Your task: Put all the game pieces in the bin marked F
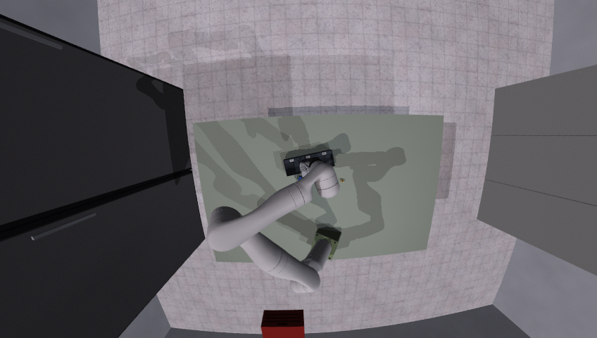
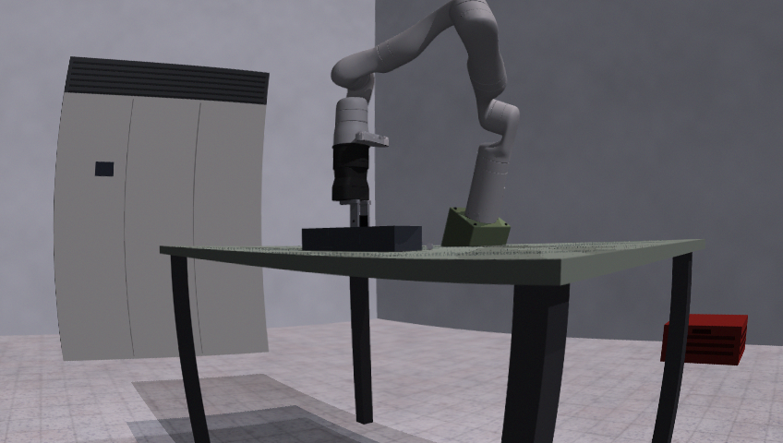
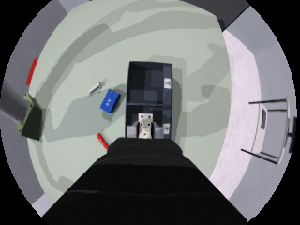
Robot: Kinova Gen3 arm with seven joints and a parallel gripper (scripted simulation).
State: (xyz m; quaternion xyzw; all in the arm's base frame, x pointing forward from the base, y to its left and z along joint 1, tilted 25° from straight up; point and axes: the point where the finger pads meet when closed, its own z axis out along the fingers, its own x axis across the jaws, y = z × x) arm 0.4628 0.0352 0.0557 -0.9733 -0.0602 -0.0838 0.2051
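My hand is 1 cm short of the black bin row and 3 cm above it. From my hand the other things lie so: red piece: 9 cm behind, 6 cm to the right, 5 cm below; then pale tile: 1 cm below; then blue piece: 8 cm behind, 5 cm to the left, 4 cm below.
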